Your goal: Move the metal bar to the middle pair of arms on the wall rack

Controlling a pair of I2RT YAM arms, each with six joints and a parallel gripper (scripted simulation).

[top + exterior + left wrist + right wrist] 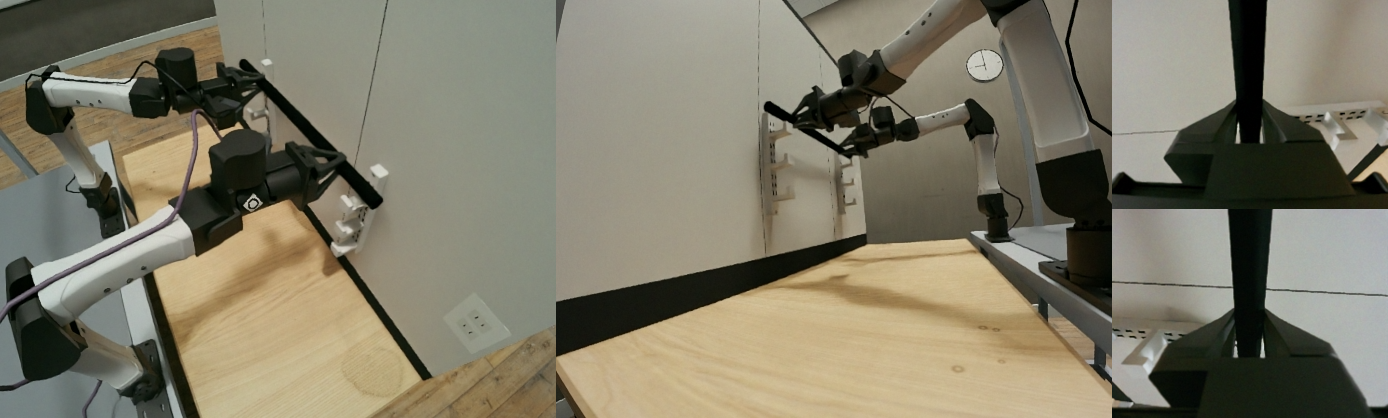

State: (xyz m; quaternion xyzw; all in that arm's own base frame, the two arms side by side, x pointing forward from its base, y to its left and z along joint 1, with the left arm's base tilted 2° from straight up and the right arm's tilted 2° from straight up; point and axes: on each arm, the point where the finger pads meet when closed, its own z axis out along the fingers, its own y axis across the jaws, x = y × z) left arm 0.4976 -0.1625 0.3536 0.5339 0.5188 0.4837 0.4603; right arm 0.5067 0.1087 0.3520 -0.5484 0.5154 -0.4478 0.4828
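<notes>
My right gripper is now 150 mm to the right of the black metal bar. Also, from my right hand: wall: 190 mm to the left, 160 mm ahead, 60 mm above; black strip: 360 mm below, 190 mm to the left, 40 mm ahead; socket plate: 310 mm to the right, 90 mm below, 50 mm ahead.
</notes>
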